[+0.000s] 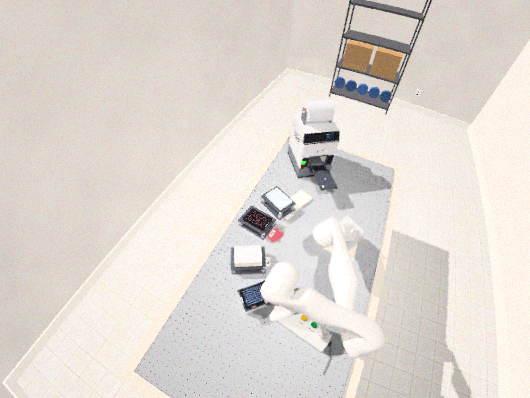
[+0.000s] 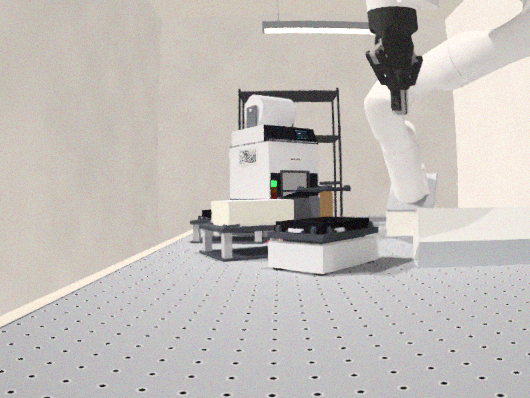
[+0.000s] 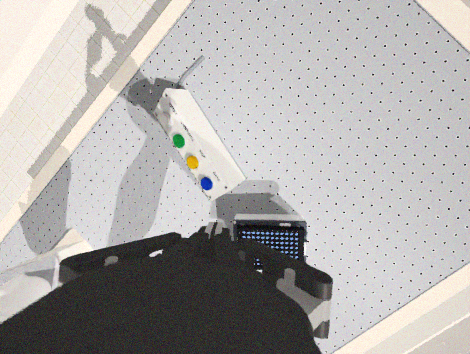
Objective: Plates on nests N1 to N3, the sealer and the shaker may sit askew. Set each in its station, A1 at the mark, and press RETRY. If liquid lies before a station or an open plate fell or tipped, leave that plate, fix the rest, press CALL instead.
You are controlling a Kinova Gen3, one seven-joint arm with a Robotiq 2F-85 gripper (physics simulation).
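Note:
My gripper (image 2: 399, 109) (image 3: 215, 232) is shut and empty, high above the bench near the button box (image 1: 300, 334) (image 3: 205, 137) and the shaker (image 2: 350, 255). The box has green (image 1: 314, 325) (image 3: 178, 141), yellow (image 1: 304, 318) (image 3: 192, 162) and blue (image 3: 206, 183) buttons; their labels are unreadable. A blue-welled plate (image 1: 251, 295) (image 3: 275, 242) lies on the shaker, partly hidden. N2 holds a pale plate (image 1: 248, 255) (image 2: 252, 212). N3 holds a red-welled plate (image 1: 257, 219), with red liquid (image 1: 275, 235) before it. N1 holds a light-topped plate (image 1: 278, 199). The sealer (image 1: 315, 145) (image 2: 250, 170) shows a green light; its tray (image 1: 325, 179) is out and bare. Exact seating is unclear.
A pale flat piece (image 1: 302, 199) lies before N1. The arm's base (image 1: 352, 232) stands at the bench's right side. A cable (image 3: 191, 71) runs from the button box's far end. A shelf unit (image 1: 376, 41) (image 2: 290, 95) stands behind the bench.

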